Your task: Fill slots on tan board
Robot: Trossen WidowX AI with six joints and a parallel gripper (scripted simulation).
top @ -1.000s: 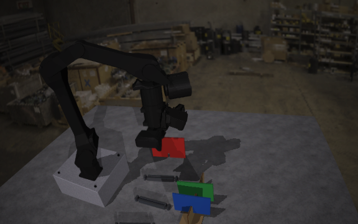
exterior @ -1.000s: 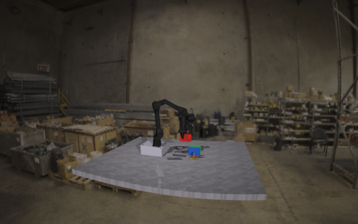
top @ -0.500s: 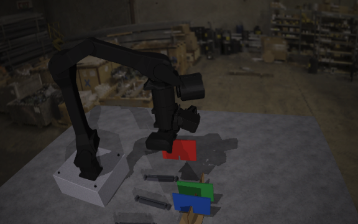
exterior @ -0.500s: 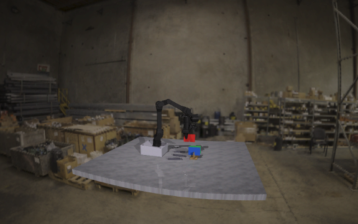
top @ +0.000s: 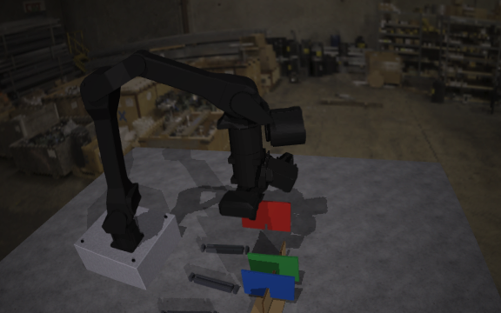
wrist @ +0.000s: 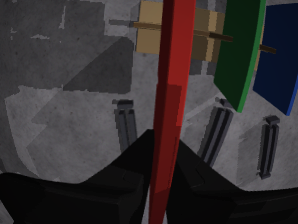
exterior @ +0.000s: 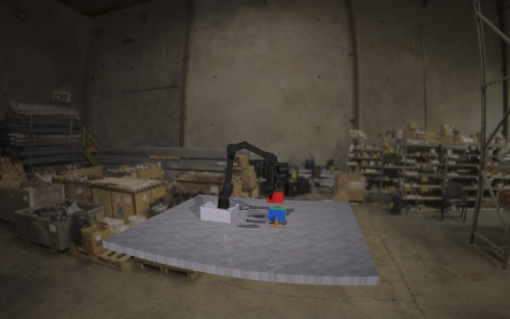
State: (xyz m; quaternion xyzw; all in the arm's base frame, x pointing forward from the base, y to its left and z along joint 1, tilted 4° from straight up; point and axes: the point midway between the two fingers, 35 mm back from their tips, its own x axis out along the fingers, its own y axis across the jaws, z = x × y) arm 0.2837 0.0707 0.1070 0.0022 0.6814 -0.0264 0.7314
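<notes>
Right now my gripper tip is 80 mm above the green board, 70 mm to the left of it and 50 mm short of it. From my gripper tip the other things lie so: blue board 120 mm to the right, 80 mm below, 50 mm ahead; then tan board 110 mm below, 70 mm to the right, 50 mm ahead; then red board 30 mm ahead.
</notes>
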